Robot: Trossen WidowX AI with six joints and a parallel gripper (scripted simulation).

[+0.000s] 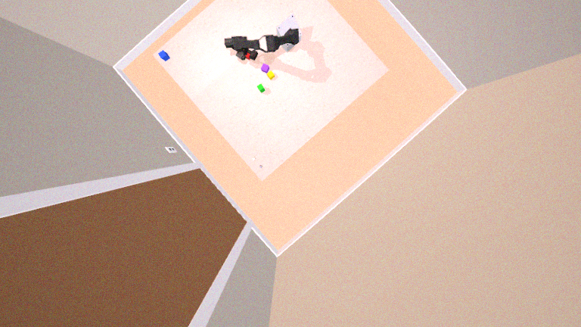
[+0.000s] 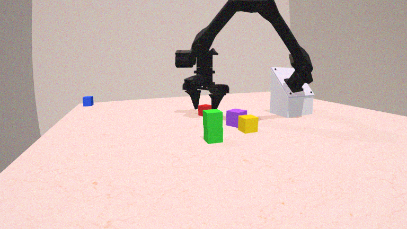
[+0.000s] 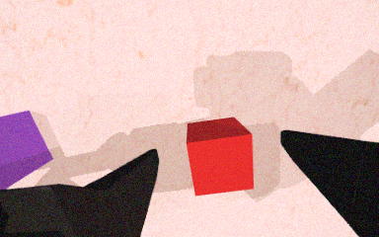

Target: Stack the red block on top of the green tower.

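My gripper tip is now right at the red block. The rest, counted from my gripper tip: yellow block (23 cm to the left, 2 cm behind); then blue block (46 cm to the right, 44 cm ahead, 1 cm above); then purple block (17 cm to the left, 3 cm behind, 1 cm above).
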